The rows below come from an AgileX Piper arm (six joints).
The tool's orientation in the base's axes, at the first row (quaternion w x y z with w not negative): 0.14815, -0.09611, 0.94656, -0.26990
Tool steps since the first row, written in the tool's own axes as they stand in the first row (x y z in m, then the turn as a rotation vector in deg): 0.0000, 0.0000, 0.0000, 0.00, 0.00, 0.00; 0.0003, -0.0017, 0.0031, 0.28, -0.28, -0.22; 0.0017, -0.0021, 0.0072, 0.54, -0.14, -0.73; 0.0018, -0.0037, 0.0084, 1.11, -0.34, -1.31; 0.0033, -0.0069, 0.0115, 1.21, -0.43, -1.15; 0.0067, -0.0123, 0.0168, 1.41, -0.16, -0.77; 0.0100, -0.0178, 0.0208, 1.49, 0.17, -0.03; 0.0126, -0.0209, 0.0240, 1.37, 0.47, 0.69; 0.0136, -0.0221, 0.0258, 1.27, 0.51, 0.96; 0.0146, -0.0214, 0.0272, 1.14, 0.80, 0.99; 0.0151, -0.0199, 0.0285, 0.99, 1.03, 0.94; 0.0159, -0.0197, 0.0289, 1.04, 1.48, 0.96
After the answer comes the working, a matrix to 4 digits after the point.
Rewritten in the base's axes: 0.0000, 0.0000, 0.0000, 0.00, 0.00, 0.00; 0.0009, -0.0030, -0.0017, -0.31, -0.20, 0.27; 0.0010, -0.0057, -0.0051, -0.73, 0.09, 0.54; 0.0015, -0.0076, -0.0052, -1.44, 0.06, 0.99; 0.0014, -0.0122, -0.0064, -1.47, -0.12, 0.89; 0.0006, -0.0201, -0.0085, -1.56, -0.13, 0.39; -0.0006, -0.0275, -0.0095, -1.42, -0.23, -0.41; -0.0017, -0.0323, -0.0111, -1.10, -0.30, -1.13; -0.0019, -0.0345, -0.0121, -0.92, -0.37, -1.34; -0.0025, -0.0348, -0.0138, -0.82, -0.11, -1.49; -0.0027, -0.0343, -0.0158, -0.72, 0.15, -1.54; -0.0033, -0.0346, -0.0164, -0.81, 0.50, -1.81
The tool's axes in the first row as the columns of a matrix, in the base's axes (rounded; the answer above uses it unrounded):
-0.9376, -0.1020, 0.3323
-0.2619, 0.8358, -0.4825
-0.2286, -0.5394, -0.8104

